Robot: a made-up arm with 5 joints.
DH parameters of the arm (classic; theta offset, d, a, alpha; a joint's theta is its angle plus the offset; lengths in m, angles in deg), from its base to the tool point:
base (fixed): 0 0.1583 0 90
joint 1: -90 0.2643 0.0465 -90
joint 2: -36.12 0 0.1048 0
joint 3: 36.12 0.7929 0.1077 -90
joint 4: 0 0.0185 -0.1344 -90
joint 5: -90 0.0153 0.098 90
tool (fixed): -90 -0.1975 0 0
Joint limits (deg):
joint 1: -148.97..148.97
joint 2: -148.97..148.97
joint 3: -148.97..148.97
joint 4: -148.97..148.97
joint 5: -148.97..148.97
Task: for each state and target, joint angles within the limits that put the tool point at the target. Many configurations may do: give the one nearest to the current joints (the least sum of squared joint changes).
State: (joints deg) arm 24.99 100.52 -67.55 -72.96 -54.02
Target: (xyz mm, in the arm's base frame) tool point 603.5 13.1 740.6
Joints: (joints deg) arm 57.48 88.26 -74.60 -76.98 -16.68
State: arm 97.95 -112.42 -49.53 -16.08 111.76
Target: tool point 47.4 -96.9 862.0
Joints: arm 83.62 -125.02 -52.14 -27.06 124.14
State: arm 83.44 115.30 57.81 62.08 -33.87
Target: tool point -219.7 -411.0 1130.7
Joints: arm 103.11 131.14 67.61 94.89 -81.85
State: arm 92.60 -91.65 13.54 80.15 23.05
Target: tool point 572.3 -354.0 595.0
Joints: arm 46.64 -78.43 48.72 87.73 15.26
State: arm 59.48 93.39 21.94 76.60 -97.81
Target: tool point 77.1 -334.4 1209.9
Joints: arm 84.45 115.53 47.51 77.94 -101.69
